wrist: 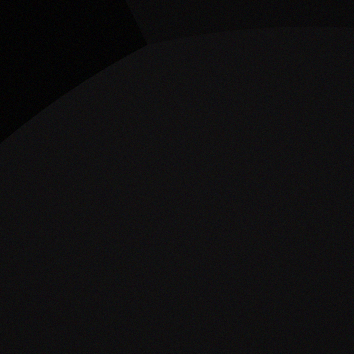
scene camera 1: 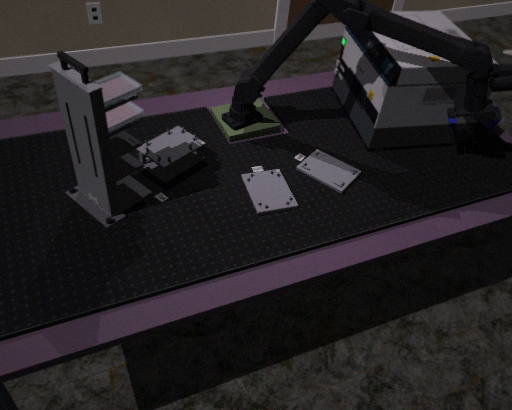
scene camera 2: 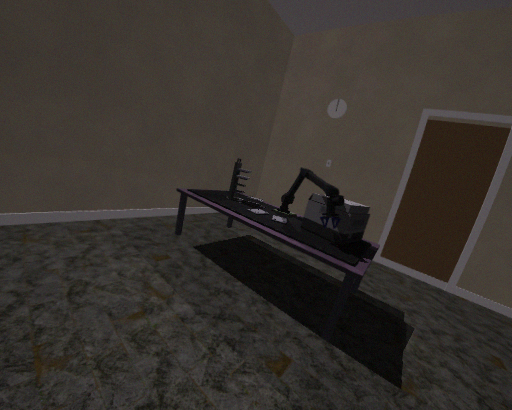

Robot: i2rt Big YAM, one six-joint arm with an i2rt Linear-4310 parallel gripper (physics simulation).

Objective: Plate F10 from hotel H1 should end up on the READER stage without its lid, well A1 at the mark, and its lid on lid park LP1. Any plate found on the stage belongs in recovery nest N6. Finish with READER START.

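Places are measured from the arm's base along level axes (x ahead, y left, z up), in metres.
Where they show: gripper, fingertip midpoint: (scene camera 1: 471, 133) (scene camera 2: 329, 228); arm's base, origin of the base link: (scene camera 1: 242, 119) (scene camera 2: 283, 211).
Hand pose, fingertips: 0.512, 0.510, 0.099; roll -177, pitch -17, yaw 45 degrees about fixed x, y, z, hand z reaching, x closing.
Note:
Each offset is from my fingertips to the top centre of the thing, as dx, dy, dz. "*": to the spot under its first point.
Hotel H1 (scene camera 1: 80, 132) (scene camera 2: 234, 181) is the upright grey tower at the left of the table. Two pinkish plates, an upper one @(-0.391, -0.985, +0.214) (scene camera 1: 119, 87) and a lower one @(-0.391, -0.985, +0.143) (scene camera 1: 124, 116), show on its shelves; their labels cannot be read. The reader @(-0.294, +0.005, +0.187) (scene camera 1: 415, 102) (scene camera 2: 353, 220) is the boxy grey-white machine at the right, with a green light; no stage or plate on it can be made out. My gripper (scene camera 1: 479, 140) (scene camera 2: 330, 225) is open and empty, fingers pointing down beside the reader's near right side. The wrist view is almost wholly dark. Which holder is N6 or LP1 cannot be read.
A raised pegged platform @(-0.438, -0.812, -0.035) (scene camera 1: 172, 142) stands beside the hotel. Two flat grey holders, one with round pegs @(-0.182, -0.632, -0.091) (scene camera 1: 270, 191) (scene camera 2: 257, 211) and one with a raised rim @(* -0.157, -0.423, -0.099) (scene camera 1: 329, 171) (scene camera 2: 279, 219), lie mid-table with small tags. The arm's base sits on a green block (scene camera 1: 231, 134) behind them.

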